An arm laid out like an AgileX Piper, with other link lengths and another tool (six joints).
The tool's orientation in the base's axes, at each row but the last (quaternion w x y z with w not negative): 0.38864, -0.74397, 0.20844, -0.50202; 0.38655, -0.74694, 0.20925, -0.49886; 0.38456, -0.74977, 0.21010, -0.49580; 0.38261, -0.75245, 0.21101, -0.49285; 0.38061, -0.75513, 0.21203, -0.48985; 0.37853, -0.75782, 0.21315, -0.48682; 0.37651, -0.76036, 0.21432, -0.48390; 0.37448, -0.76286, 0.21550, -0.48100
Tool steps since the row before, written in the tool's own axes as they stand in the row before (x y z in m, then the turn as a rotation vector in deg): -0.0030, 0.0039, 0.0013, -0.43, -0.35, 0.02; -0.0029, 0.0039, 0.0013, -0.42, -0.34, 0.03; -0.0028, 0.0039, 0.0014, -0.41, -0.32, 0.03; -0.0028, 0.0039, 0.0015, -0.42, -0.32, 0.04; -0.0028, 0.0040, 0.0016, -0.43, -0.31, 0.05; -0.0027, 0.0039, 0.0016, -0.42, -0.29, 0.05; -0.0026, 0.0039, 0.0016, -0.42, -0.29, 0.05; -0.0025, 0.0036, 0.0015, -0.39, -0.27, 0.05
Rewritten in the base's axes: 0.0003, 0.0002, -0.0051, -0.19, 0.52, 0.02; 0.0003, 0.0001, -0.0050, -0.17, 0.51, 0.02; 0.0003, 0.0001, -0.0050, -0.17, 0.49, 0.01; 0.0004, 0.0001, -0.0050, -0.16, 0.50, 0.00; 0.0004, 0.0000, -0.0051, -0.16, 0.51, -0.02; 0.0004, 0.0000, -0.0050, -0.15, 0.49, -0.03; 0.0004, -0.0001, -0.0049, -0.15, 0.49, -0.03; 0.0003, 0.0000, -0.0046, -0.14, 0.46, -0.03
